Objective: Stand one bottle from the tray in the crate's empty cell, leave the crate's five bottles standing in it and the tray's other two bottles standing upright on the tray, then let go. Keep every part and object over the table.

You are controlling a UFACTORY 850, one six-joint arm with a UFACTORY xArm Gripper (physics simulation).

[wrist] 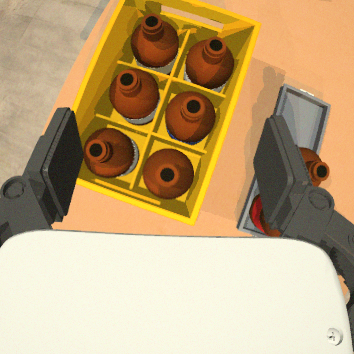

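Note:
The yellow crate (228,117) has a brown bottle in each of its six cells: far left (155,45), far right (210,65), middle left (134,95), middle right (190,117), near left (110,152) and near right (168,173). All look upright; a blue band shows under the middle-right one. The grey tray (304,115) holds two brown bottles, partly behind the right finger: one shows its neck (318,171), the other a red band (257,212). They look upright, their bases hidden. My gripper (168,132) is open and empty above the crate's near part.
The orange-tan table (227,175) lies between crate and tray. The crate stands near the table's left edge, with grey floor (40,55) beyond it. The tray's far end holds no bottle. The white gripper body hides the near area.

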